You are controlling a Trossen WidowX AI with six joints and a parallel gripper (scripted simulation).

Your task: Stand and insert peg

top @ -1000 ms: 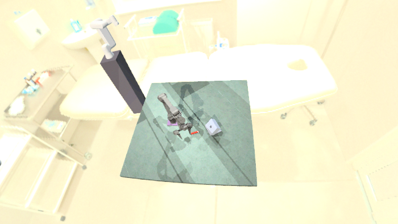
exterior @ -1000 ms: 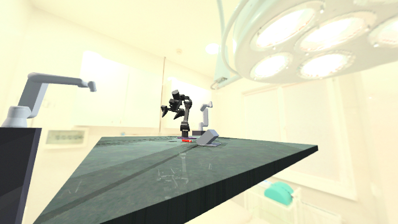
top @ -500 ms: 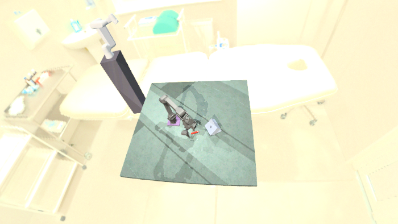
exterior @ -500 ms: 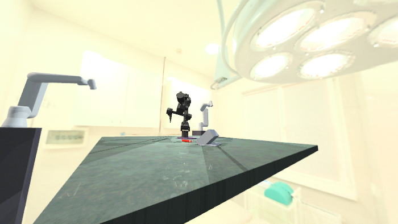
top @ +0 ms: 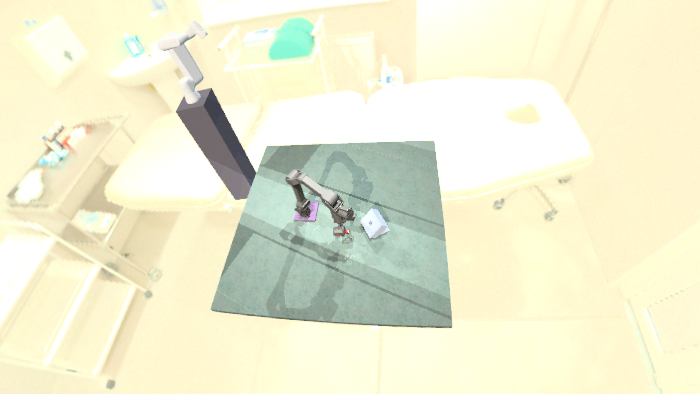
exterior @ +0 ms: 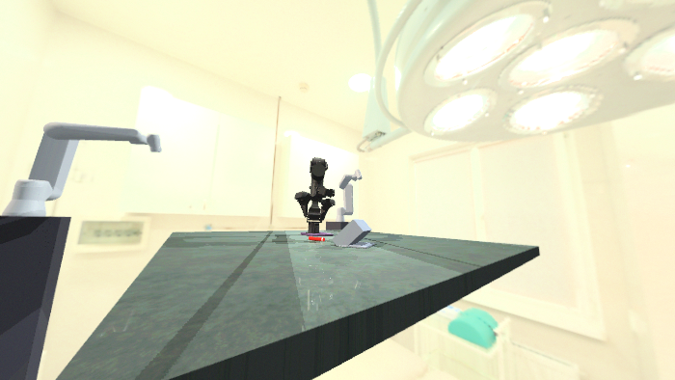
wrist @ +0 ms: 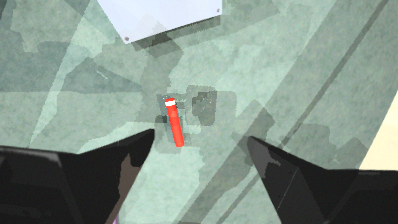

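Now: the red peg 3 cm to the left of my gripper tip and 9 cm below it. Also, from my gripper tip: sloped panel 17 cm ahead, 5 cm to the left, 5 cm below.
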